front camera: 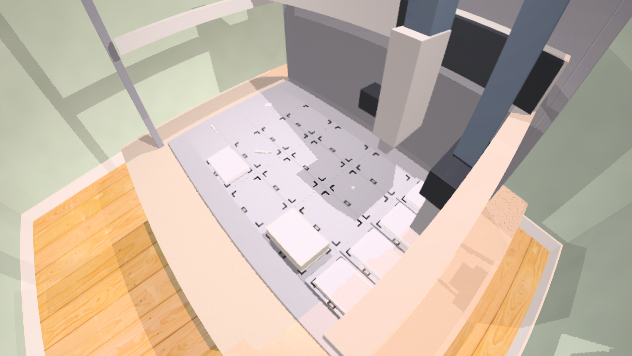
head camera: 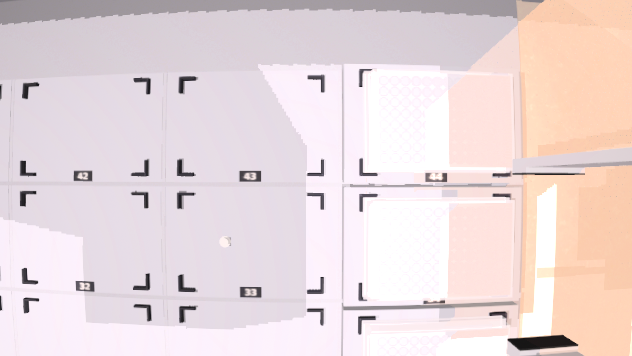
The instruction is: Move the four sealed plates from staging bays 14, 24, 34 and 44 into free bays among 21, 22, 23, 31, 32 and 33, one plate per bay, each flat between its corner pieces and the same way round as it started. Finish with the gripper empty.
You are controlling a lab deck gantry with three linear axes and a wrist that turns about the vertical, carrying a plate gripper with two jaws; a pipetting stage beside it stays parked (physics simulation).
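Seen in the pictures: gripper, fingertip midpoint: (front camera: 429,216) (head camera: 539,257); robot's base, origin of the base link: (front camera: 207,161).
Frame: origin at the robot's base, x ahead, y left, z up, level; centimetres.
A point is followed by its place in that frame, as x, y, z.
Observation:
Four sealed white plates lie in the right-hand staging bays: plate 14 (front camera: 342,282) {53.8, 4.4, 2.9}, plate 24 (front camera: 372,248) {52.8, 15.0, 2.9} (head camera: 425,345) {54.3, 17.7, 2.9}, plate 34 (front camera: 398,220) {52.5, 25.2, 2.9} (head camera: 405,250) {52.4, 25.8, 2.9} and plate 44 (front camera: 412,196) {50.8, 33.8, 2.9} (head camera: 405,120) {52.4, 36.3, 2.9}. Plate 14 does not show in the head view. My gripper (head camera: 546,255) {58.1, 27.0, 9.5} is open and empty, its two jaws apart above the deck's right edge, to the right of plates 34 and 24. In the front view its jaws are largely hidden by the frame beam. A small white round object (front camera: 353,188) {37.2, 25.6, 0.3} (head camera: 225,242) {37.0, 25.8, 0.4} lies in bay 33. A thin pale stick (front camera: 262,151) {9.2, 15.3, 0.5} lies in bay 21.
A tall cream box (front camera: 297,237) {39.7, 4.1, 4.2} stands in bay 13, just left of plate 14. Another white plate (front camera: 228,164) {7.2, 4.2, 1.4} lies in bay 11. The parked pipetting stage (front camera: 407,85) hangs over the back of the deck. A small thin piece (front camera: 214,129) {-12.3, 8.8, 0.4} lies near the deck's left end.

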